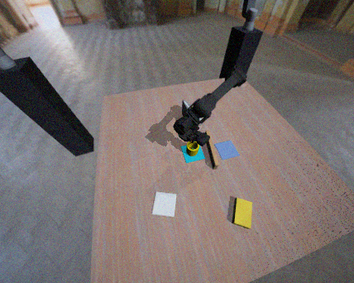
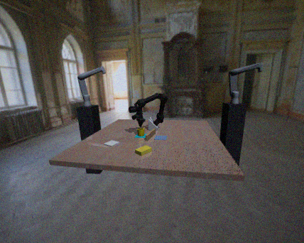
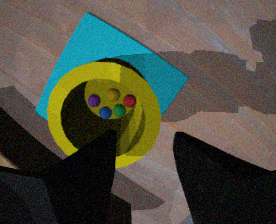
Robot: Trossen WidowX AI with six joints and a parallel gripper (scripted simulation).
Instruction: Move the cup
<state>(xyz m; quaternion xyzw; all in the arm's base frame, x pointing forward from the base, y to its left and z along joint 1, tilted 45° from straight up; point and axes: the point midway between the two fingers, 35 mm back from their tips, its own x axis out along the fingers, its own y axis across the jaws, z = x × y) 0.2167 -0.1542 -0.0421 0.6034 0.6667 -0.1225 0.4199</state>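
Now: gripper tip 5 cm above the yellow cup, 2 cm short of it and 1 cm to the right of it. From my gripper tip the other things lie so: low wooden bar: 11 cm to the left, 7 cm below, 5 cm ahead; white pad: 24 cm ahead, 23 cm to the right, 9 cm below; cyan pad: 10 cm below, 3 cm ahead, 1 cm to the left.
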